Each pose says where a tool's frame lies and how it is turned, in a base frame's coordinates. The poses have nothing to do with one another.
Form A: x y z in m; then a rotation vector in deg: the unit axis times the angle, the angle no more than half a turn.
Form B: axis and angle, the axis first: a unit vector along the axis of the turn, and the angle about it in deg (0 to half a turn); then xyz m. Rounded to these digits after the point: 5 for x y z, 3 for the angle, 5 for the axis.
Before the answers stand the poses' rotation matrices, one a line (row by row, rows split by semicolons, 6 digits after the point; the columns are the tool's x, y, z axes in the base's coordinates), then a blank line. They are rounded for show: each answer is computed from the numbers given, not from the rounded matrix.
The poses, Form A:
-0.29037 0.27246 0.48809 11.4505 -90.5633 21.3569
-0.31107 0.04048 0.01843 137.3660 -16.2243 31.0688
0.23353 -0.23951 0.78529 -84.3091 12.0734 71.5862
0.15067 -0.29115 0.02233 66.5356 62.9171 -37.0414
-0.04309 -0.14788 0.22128 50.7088 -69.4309 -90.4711
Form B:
-0.049498 -0.353025 -0.934304; 0.101617 0.928816 -0.356335; 0.993591 -0.112579 -0.010102
0.890860 -0.333620 0.308327; -0.062370 -0.762117 -0.644429; 0.449976 0.554865 -0.699747
0.419857 -0.711690 -0.563220; 0.487597 -0.346525 0.801355; -0.765486 -0.611079 0.201527
0.370301 0.865104 0.338337; 0.123921 0.314967 -0.940978; -0.920609 0.390372 0.009428
-0.311524 0.240136 -0.919395; -0.950220 -0.084703 0.299846; -0.005871 0.967037 0.254569

0.12214 -0.96602 0.22781 93.749 -0.29037 0.27246 0.48809
0.96896 -0.11444 0.21915 141.767 -0.31107 0.04048 0.01843
-0.75778 0.10852 0.64342 111.258 0.23353 -0.23951 0.78529
0.67357 0.63694 -0.37499 98.781 0.15067 -0.29115 0.02233
0.40629 -0.55630 -0.72488 124.808 -0.04309 -0.14788 0.22128

